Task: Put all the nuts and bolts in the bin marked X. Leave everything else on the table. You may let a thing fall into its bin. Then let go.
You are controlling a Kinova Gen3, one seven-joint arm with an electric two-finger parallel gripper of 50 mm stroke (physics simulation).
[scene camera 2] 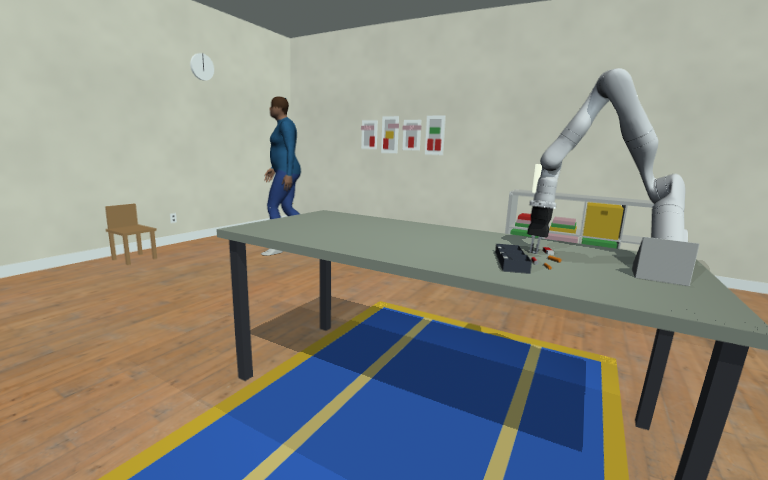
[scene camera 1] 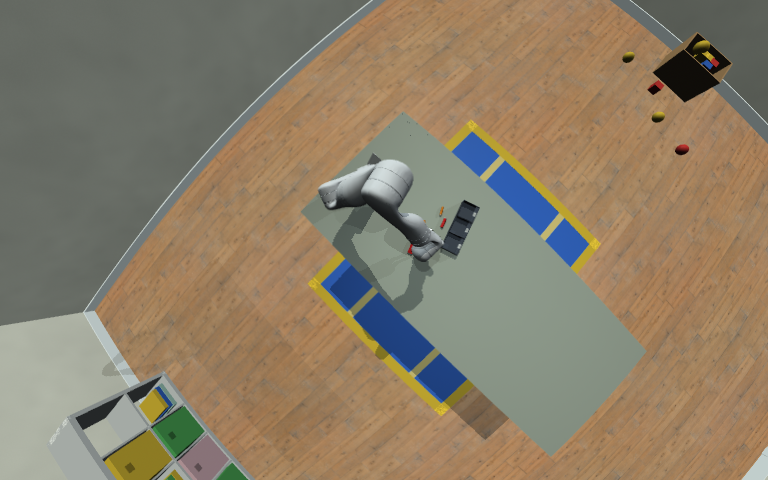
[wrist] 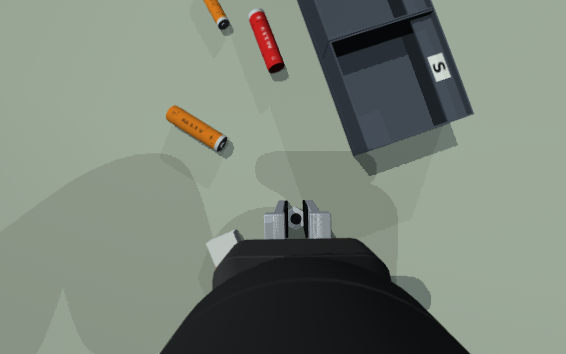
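Pixels of known places: gripper, fingertip midpoint: (scene camera 2: 533,252) (wrist: 295,213); arm's base, origin of the base link: (scene camera 2: 667,255).
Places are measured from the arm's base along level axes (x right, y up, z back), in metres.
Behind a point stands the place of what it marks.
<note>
My gripper (wrist: 295,213) {z -0.396, x 0.131, y -0.074 m} (scene camera 2: 534,250) {z -0.396, x 0.131, y -0.074 m} is shut on a silver hex nut (wrist: 296,211) {z -0.396, x 0.129, y -0.067 m}, low at the table top; the nut's dark hole faces the wrist camera. A dark bin block with three compartments (scene camera 1: 447,250) {z -0.483, x 0.087, y -0.044 m} (scene camera 2: 514,270) {z -0.456, x -0.165, y -0.070 m} (wrist: 340,110) {z -0.445, x 0.053, y -0.067 m} stands close beside the gripper. In the wrist view its nearest compartment carries the label S (wrist: 439,67) {z -0.518, x 0.037, y -0.048 m} and is empty; part of a second compartment shows above it. The label X cannot be read in these views. No bolt can be made out.
A red battery (wrist: 266,42) {z -0.394, x -0.009, y -0.062 m} (scene camera 1: 443,223) {z -0.395, x -0.010, y -0.062 m} and two orange batteries (wrist: 196,128) {z -0.329, x 0.051, y -0.061 m} (wrist: 217,12) {z -0.358, x -0.042, y -0.065 m} lie beside the bins. A white and red block (wrist: 223,247) {z -0.335, x 0.147, y -0.063 m} (scene camera 2: 547,250) {z -0.346, x 0.148, y -0.063 m} lies close by the gripper, partly hidden in the wrist view. A grey box (scene camera 2: 667,261) {z -0.014, x -0.054, y -0.009 m} stands near the arm's base.
</note>
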